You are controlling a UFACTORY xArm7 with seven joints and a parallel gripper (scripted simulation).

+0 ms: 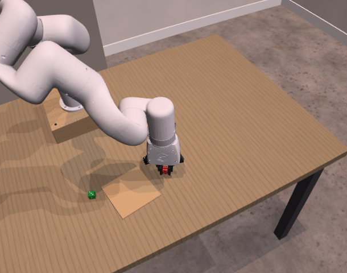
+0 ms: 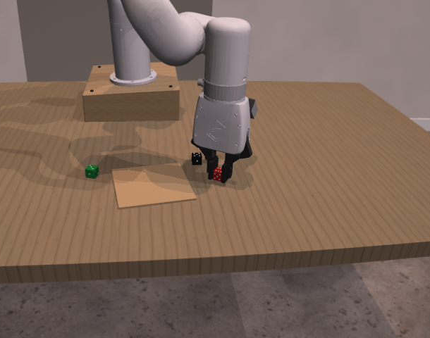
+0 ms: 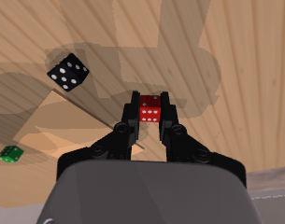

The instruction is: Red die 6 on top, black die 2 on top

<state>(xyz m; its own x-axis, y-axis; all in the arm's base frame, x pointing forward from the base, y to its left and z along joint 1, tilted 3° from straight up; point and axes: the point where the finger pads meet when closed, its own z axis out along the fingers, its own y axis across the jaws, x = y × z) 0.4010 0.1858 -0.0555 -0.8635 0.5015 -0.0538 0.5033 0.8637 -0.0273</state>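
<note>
The tan mat lies 13 cm to the right of my hand, 2 cm below it and 2 cm ahead of it. Round my hand: red die (1 cm below); green die (25 cm to the right, 2 cm behind, 1 cm below); black die (7 cm behind, 4 cm to the right, 1 cm below).
</note>
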